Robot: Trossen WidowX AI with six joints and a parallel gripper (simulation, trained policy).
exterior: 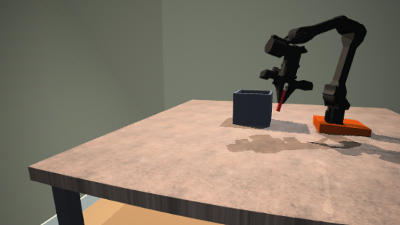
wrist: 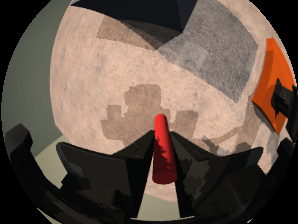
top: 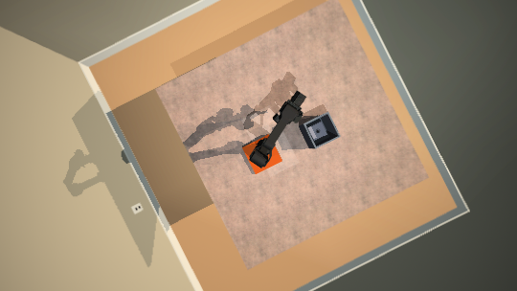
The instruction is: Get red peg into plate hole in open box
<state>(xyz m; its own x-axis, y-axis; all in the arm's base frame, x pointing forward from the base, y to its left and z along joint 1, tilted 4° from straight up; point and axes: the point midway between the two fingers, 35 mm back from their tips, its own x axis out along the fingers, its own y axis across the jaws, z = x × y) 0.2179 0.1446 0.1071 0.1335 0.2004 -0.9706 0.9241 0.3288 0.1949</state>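
The grey plate lies 200 mm to the right of my gripper tip, 120 mm ahead of it and 80 mm below it. Round my gripper tip: red peg: 10 mm above.
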